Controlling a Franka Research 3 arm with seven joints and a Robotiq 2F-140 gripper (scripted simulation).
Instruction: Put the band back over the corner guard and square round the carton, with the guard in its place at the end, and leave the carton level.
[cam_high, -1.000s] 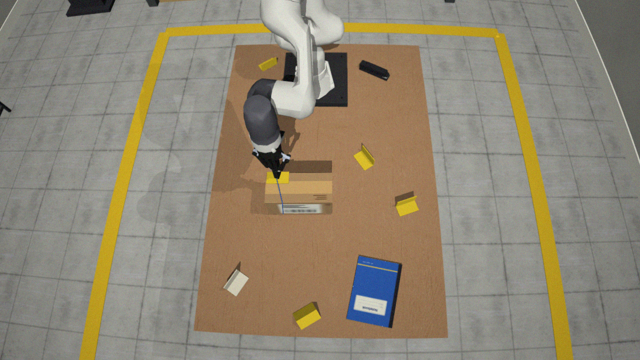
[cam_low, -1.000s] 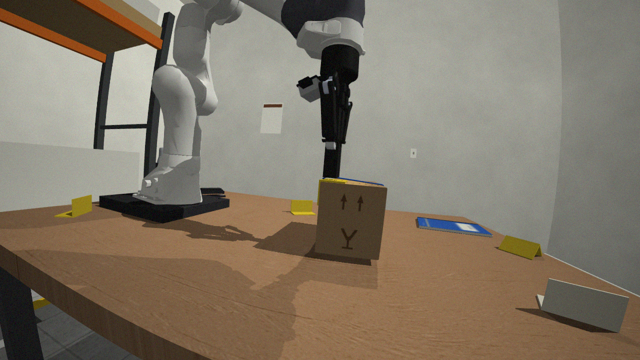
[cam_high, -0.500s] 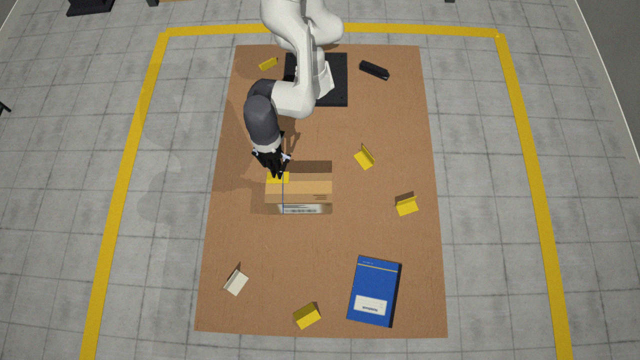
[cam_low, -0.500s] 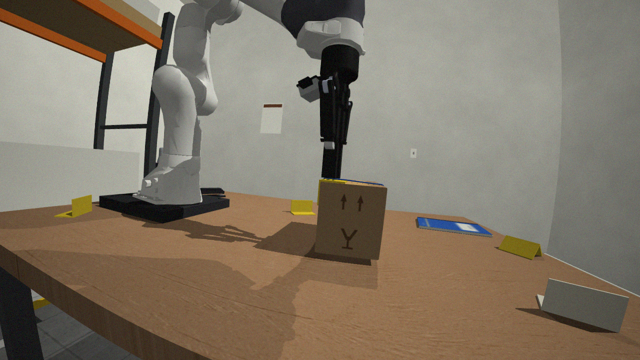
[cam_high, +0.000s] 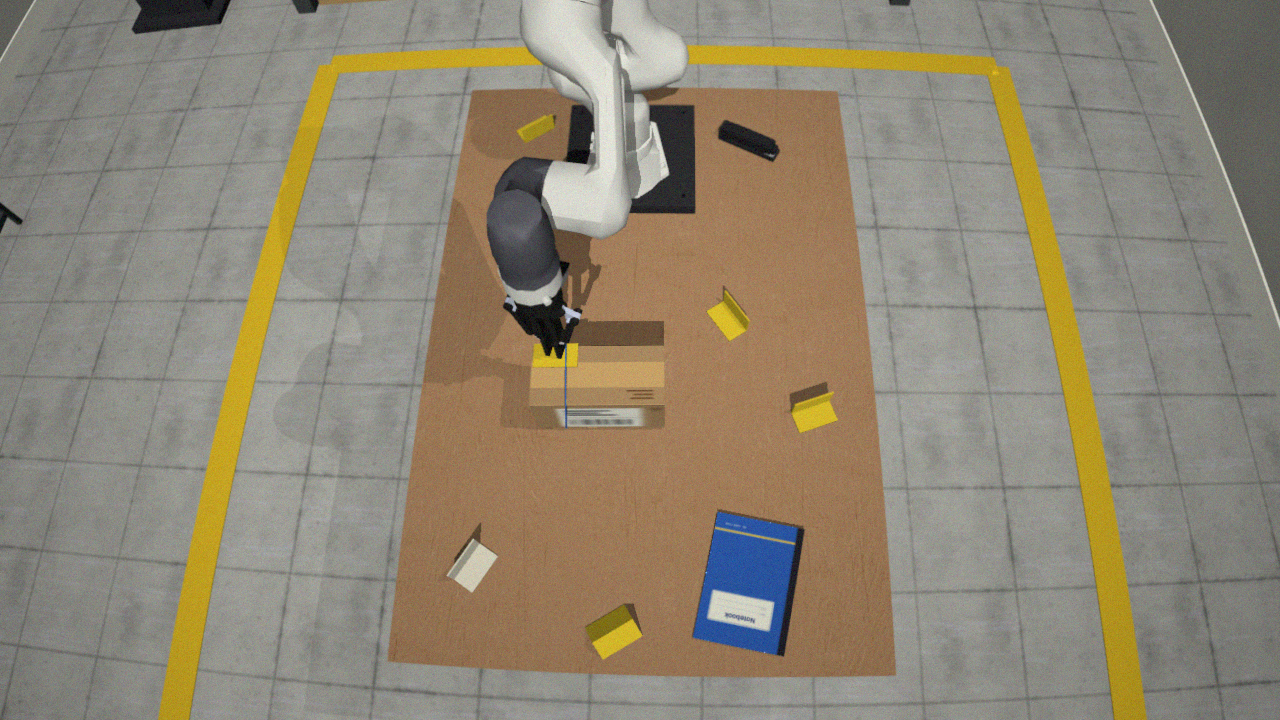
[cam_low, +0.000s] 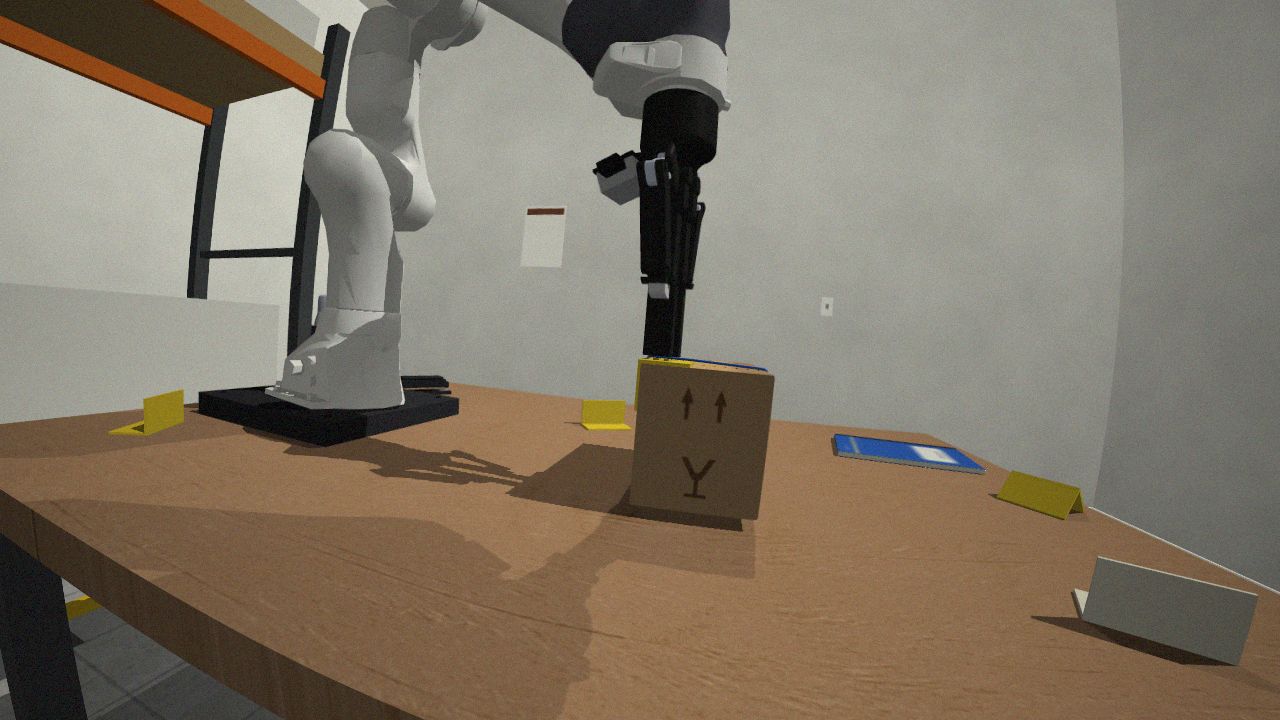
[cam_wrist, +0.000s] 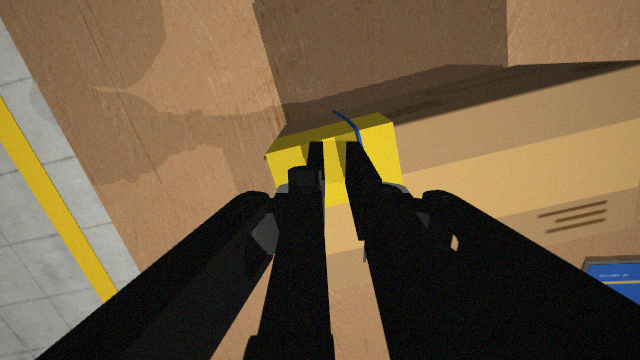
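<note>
Right now the yellow corner guard is 50 mm below my hand. The rest, counted from my hand: white guard: 360 mm ahead, 160 mm to the right, 170 mm below.
</note>
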